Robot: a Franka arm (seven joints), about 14 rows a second.
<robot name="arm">
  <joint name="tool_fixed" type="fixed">
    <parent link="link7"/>
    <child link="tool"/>
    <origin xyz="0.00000 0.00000 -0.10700" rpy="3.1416 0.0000 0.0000"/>
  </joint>
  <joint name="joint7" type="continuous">
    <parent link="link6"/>
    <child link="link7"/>
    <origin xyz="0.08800 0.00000 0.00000"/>
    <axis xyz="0 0 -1"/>
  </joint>
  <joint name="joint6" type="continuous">
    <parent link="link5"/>
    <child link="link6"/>
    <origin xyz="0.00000 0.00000 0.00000"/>
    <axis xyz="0 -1 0"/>
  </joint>
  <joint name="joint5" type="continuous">
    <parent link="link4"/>
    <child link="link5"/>
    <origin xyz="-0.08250 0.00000 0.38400"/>
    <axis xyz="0 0 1"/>
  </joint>
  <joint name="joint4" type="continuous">
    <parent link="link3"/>
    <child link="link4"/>
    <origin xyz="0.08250 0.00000 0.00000"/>
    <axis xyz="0 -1 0"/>
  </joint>
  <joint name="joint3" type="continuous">
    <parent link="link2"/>
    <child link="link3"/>
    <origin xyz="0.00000 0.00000 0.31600"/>
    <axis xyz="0 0 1"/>
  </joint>
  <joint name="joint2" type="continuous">
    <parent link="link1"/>
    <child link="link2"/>
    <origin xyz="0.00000 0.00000 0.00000"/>
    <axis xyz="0 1 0"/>
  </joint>
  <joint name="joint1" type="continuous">
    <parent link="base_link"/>
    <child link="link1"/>
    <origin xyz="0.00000 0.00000 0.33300"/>
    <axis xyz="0 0 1"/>
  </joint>
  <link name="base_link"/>
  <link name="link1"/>
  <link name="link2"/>
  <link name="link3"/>
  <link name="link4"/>
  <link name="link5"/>
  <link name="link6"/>
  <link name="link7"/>
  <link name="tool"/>
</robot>
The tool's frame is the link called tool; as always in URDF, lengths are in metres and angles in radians. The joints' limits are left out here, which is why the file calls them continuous.
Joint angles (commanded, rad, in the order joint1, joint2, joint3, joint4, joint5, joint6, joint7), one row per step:
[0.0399 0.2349 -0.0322 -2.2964 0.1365 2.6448 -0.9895]
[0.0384 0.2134 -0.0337 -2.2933 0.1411 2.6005 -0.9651]
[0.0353 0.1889 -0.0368 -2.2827 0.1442 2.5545 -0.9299]
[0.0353 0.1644 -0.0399 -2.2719 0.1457 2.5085 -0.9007]
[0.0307 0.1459 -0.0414 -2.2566 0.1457 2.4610 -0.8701]
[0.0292 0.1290 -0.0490 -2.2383 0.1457 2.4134 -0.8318]
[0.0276 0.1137 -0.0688 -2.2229 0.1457 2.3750 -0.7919]
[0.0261 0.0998 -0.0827 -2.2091 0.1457 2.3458 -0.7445]
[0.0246 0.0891 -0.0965 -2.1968 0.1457 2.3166 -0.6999]
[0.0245 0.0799 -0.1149 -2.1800 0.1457 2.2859 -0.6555]
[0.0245 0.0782 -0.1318 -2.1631 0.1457 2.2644 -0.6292]
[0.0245 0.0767 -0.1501 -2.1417 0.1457 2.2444 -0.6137]
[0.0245 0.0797 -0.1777 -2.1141 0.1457 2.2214 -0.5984]
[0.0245 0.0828 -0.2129 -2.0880 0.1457 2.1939 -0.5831]
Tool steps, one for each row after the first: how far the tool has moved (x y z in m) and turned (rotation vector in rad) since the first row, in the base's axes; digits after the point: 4 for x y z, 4 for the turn. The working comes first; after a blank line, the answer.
Tool pose at each row, in the base's axes (x y z in m, rotation vector in rad; the steps are taken from these numbers as rounded here):
[0.5408 0.0005 0.2573 -2.8320 -1.3370 -0.2049]
[0.5392 -0.0004 0.2658 -2.8373 -1.2898 -0.1815]
[0.5399 -0.0028 0.2788 -2.8520 -1.2270 -0.1699]
[0.5403 -0.0036 0.2920 -2.8601 -1.1798 -0.1578]
[0.5413 -0.0059 0.3038 -2.8691 -1.1284 -0.1406]
[0.5427 -0.0098 0.3162 -2.8840 -1.0625 -0.1243]
[0.5435 -0.0206 0.3276 -2.9084 -0.9771 -0.1139]
[0.5444 -0.0284 0.3385 -2.9326 -0.8885 -0.1114]
[0.5445 -0.0361 0.3470 -2.9518 -0.8030 -0.1022]
[0.5453 -0.0456 0.3567 -2.9704 -0.7134 -0.0951]
[0.5470 -0.0546 0.3632 -2.9825 -0.6521 -0.0910]
[0.5496 -0.0645 0.3719 -2.9927 -0.6055 -0.0961]
[0.5528 -0.0797 0.3807 -3.0057 -0.5459 -0.0996]
[0.5537 -0.0989 0.3887 -3.0182 -0.4747 -0.0949]

[-0.0016 -0.0009 0.0085 0.0104 0.0208 -0.0276]
[-0.0009 -0.0033 0.0215 0.0212 0.0336 -0.0674]
[-0.0005 -0.0041 0.0347 0.0302 0.0460 -0.0966]
[0.0005 -0.0064 0.0465 0.0381 0.0616 -0.1288]
[0.0019 -0.0103 0.0589 0.0456 0.0764 -0.1715]
[0.0027 -0.0211 0.0703 0.0516 0.0863 -0.2287]
[0.0036 -0.0289 0.0812 0.0583 0.0908 -0.2881]
[0.0037 -0.0366 0.0897 0.0644 0.0998 -0.3447]
[0.0045 -0.0461 0.0994 0.0704 0.1071 -0.4040]
[0.0062 -0.0551 0.1059 0.0738 0.1112 -0.4446]
[0.0088 -0.0650 0.1146 0.0769 0.1085 -0.4758]
[0.0120 -0.0802 0.1234 0.0790 0.1065 -0.5157]
[0.0129 -0.0994 0.1314 0.0807 0.1100 -0.5629]

